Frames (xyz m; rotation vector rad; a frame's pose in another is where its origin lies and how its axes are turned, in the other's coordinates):
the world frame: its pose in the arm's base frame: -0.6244 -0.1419 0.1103 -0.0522 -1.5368 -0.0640
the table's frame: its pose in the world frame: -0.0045 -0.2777 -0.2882 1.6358 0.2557 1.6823
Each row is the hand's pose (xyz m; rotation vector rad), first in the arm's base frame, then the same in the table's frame.
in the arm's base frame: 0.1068 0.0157 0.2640 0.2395 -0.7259 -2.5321
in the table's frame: 0.0035 -0.6685 -0.0752 0.8664 0.2863 1.3181
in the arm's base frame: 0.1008 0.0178 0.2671 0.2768 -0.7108 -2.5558
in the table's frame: 0.0096 -0.6668 -0.0722 0.8400 0.3105 1.3005
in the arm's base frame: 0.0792 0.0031 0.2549 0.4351 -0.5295 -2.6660
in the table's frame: 0.0133 -0.6384 -0.0749 0.6498 0.3720 1.2331
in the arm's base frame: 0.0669 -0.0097 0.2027 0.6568 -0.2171 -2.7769
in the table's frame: 0.0060 -0.6032 -0.1168 0.3635 0.4354 1.1429
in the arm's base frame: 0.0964 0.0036 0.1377 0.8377 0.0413 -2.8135
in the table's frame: -0.0152 -0.6086 -0.1860 0.1408 0.4842 1.0787
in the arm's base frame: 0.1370 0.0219 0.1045 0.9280 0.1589 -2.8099
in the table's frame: -0.0364 -0.6361 -0.2294 0.0389 0.5114 1.0547
